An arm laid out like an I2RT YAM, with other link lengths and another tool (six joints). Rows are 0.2 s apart.
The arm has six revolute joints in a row. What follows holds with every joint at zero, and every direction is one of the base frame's. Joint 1 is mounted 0.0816 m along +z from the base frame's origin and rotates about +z. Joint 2 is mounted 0.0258 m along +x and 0.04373 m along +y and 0.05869 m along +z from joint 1 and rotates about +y. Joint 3 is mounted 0.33 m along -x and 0.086 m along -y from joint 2 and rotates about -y. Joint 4 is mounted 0.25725 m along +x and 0.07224 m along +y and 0.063 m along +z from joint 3 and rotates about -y. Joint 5 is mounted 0.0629 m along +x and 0.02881 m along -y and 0.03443 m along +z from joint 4 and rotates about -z. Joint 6 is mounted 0.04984 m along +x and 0.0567 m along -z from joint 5 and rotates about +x. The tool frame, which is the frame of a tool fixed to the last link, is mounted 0.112 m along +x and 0.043 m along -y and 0.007 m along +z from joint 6; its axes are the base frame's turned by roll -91.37, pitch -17.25 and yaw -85.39 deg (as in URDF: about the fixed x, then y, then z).
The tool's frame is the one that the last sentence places.
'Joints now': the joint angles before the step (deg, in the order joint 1, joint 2, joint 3, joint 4, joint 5, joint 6). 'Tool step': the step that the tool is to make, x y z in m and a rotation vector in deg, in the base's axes. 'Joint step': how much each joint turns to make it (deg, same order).
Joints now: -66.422 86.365 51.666 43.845 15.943 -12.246
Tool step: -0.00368 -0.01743 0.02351 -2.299 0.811 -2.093
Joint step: -1.111 2.397 5.490 -0.770 0.672 -1.870
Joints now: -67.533 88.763 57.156 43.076 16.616 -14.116
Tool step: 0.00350 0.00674 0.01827 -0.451 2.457 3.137
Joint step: -0.671 -2.517 1.279 -3.879 -4.217 -1.697
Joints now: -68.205 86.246 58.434 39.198 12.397 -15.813
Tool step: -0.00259 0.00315 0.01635 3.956 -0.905 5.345
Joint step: -2.422 -3.095 4.345 -11.368 -7.296 3.518
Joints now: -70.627 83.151 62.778 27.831 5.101 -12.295
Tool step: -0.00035 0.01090 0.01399 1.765 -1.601 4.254
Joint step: -1.354 -2.810 2.110 -6.196 -5.322 2.735
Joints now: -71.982 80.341 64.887 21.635 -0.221 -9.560
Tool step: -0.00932 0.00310 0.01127 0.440 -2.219 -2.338
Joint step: -0.043 -0.706 2.045 -2.520 2.528 1.981
